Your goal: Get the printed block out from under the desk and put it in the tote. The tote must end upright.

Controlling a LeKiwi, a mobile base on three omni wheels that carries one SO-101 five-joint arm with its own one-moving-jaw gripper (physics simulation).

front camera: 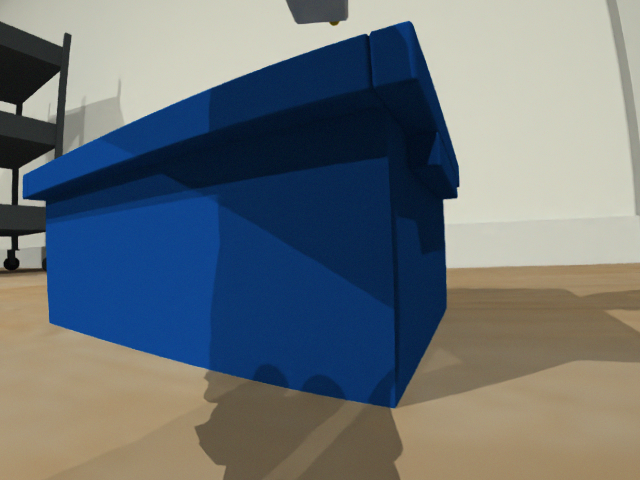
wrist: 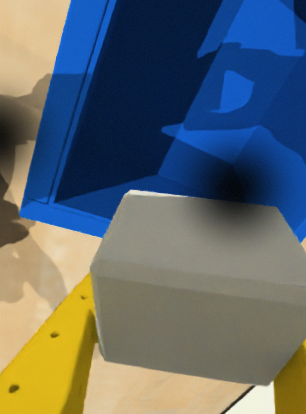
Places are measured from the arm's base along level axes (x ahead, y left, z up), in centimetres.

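Pixels of known places: end effector, tool point: (wrist: 116,278).
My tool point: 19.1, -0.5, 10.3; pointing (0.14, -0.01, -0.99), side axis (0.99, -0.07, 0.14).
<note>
For each thing: its top centre in the pictures, then the offset to it from my tool point, as dx, dy, dz. Level surfaces: height alone.
- grey printed block, middle of its top: (wrist: 229,371) +2.0, +0.7, +3.1
- blue tote, middle of its top: (front camera: 241,164) +10.0, +7.0, -7.2
- wooden floor, its level: dz -19.2
The grey printed block (front camera: 321,10) (wrist: 197,240) is held up above the tote, partly cut off at the top of the front view. My gripper (wrist: 198,315) is shut on it, with the yellow jaws pressing on its left and right sides; a small yellow tip shows under the block in the front view. The blue tote (front camera: 134,273) (wrist: 62,115) stands upright on the floor, open side up, close in front of the base. In the wrist view the block overlaps the tote's near rim and hides part of it; the tote's inside shows beyond. How high the block hangs over the rim is unclear.
A dark shelf cart (front camera: 63,93) stands at the far left, behind the tote. A pale wall (front camera: 542,129) with a skirting board runs behind. Arm shadows fall on the wooden floor (front camera: 516,423) and on the tote. The desk does not show.
</note>
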